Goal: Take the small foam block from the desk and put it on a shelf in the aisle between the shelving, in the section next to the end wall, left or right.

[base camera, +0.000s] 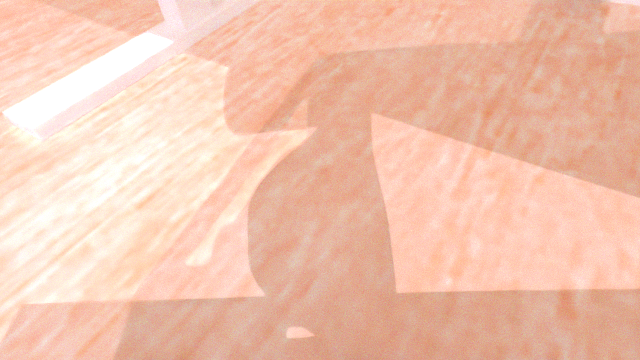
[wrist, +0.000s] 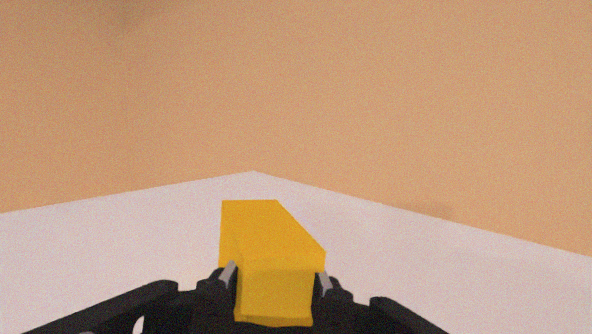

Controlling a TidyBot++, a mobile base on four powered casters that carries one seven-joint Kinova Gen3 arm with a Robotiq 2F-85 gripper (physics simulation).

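Places are measured from the arm's base along level axes (x left, y back, z up), in centimetres.
Pixels of known places: gripper, fingertip midpoint: (wrist: 275, 280).
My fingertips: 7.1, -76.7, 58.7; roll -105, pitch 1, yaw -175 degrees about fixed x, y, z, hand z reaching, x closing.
Observation:
Behind a point stands the place of what it marks, as x, y, z.
The small foam block (wrist: 275, 240) @[7.2, -76.5, 61.4], yellow, is at the lower middle of the wrist view, between the two fingertips. My gripper (wrist: 275, 280) @[7.1, -76.7, 58.7] is shut on it, with one grey-padded finger against its left side and one against its right. The white desk (wrist: 125, 235) @[23.5, -86.0, 55.3] lies under and behind the block, and one of its corners points away from me. The block's underside is hidden, so I cannot tell whether it touches the desk. The shelving of the task does not show clearly in either view.
In the base view, a white bar (base camera: 90, 82) lies on the wood-patterned floor (base camera: 100, 200) @[29.1, -38.1, -39.7] at the upper left, joined to an upright white post (base camera: 171, 15) @[29.0, -78.0, -35.0]. Broad shadows fall across the floor. Tan floor or wall (wrist: 300, 90) @[9.4, -123.2, 73.7] shows beyond the desk edges in the wrist view.

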